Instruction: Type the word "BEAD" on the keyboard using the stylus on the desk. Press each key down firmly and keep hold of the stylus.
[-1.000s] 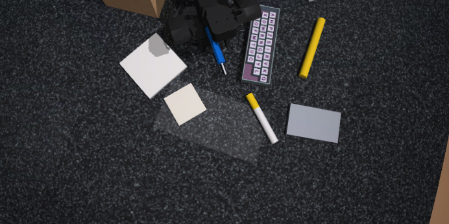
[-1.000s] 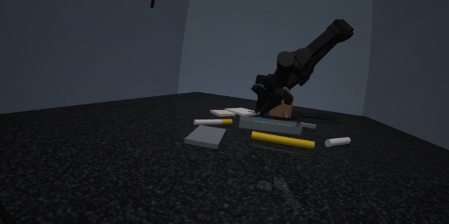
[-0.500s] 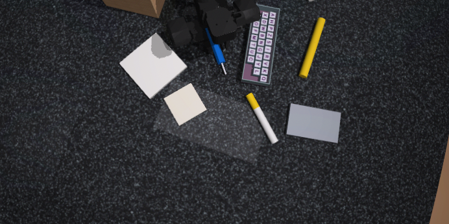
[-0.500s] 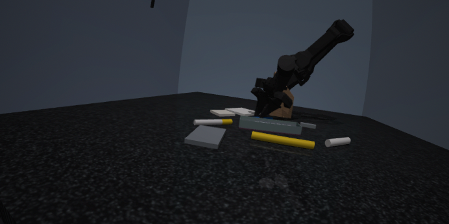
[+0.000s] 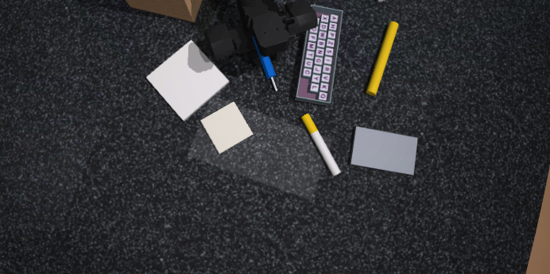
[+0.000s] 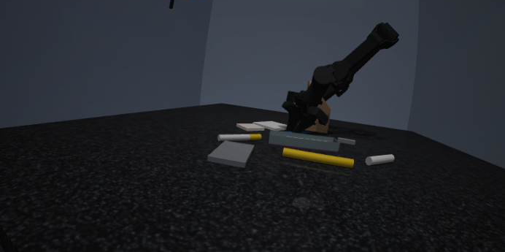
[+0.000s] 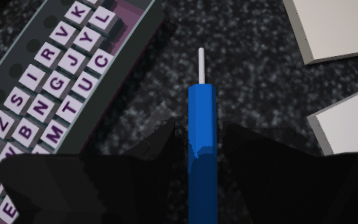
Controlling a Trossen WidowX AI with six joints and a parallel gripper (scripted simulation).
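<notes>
My gripper tip is 200 mm short of the yellow rod and 90 mm to the right of it. From my gripper tip the other things lie so: yellow-and-white marker 130 mm ahead, 100 mm to the right; stylus tip 30 mm ahead, 40 mm to the right; blue stylus 10 mm ahead, 10 mm to the right.
</notes>
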